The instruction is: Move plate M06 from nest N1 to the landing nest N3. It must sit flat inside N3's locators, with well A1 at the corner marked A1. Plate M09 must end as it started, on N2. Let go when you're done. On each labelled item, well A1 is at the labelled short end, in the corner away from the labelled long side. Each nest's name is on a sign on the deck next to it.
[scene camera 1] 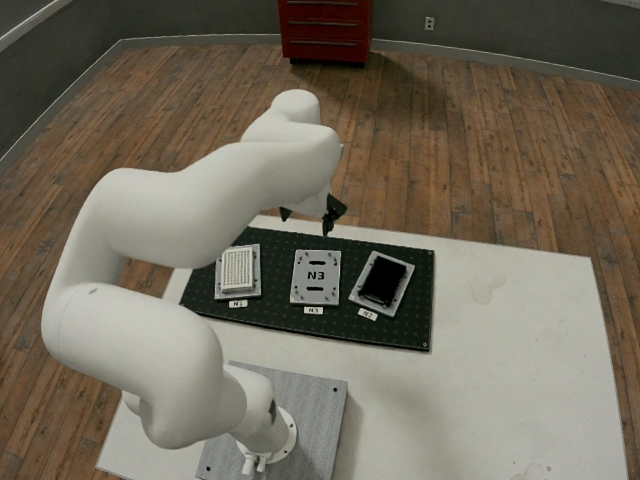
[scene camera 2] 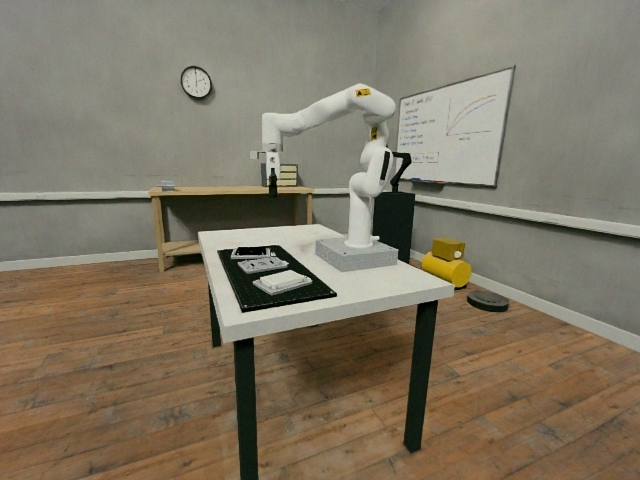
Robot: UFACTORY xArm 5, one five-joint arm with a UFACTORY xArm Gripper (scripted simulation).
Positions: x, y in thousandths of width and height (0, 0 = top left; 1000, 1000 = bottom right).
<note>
In view: my gripper (scene camera 1: 480, 468), a white well plate M06 (scene camera 1: 379, 545) and a black plate M09 (scene camera 1: 598, 564).
</note>
